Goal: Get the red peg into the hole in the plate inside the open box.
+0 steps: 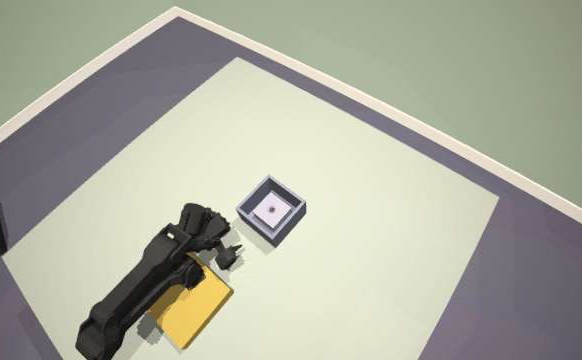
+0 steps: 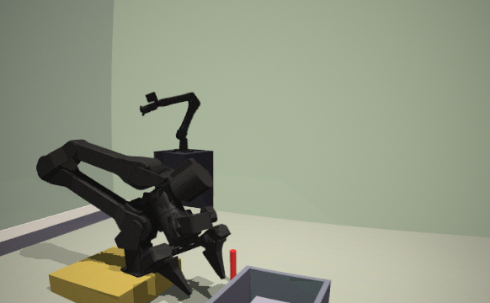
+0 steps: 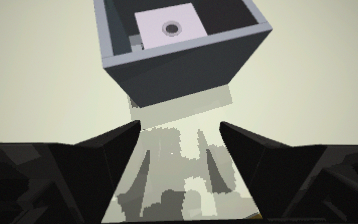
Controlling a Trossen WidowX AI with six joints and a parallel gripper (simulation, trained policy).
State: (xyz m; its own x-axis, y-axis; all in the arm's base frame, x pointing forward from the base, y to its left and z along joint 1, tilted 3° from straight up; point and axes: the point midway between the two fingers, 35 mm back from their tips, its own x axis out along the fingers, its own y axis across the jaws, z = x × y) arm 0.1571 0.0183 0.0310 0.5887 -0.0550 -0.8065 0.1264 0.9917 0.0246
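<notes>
The red peg lies 4 cm behind my gripper tip, 14 cm to the left of it and 2 cm below it. Round my gripper tip: grey box: 14 cm ahead, 4 cm below.
</notes>
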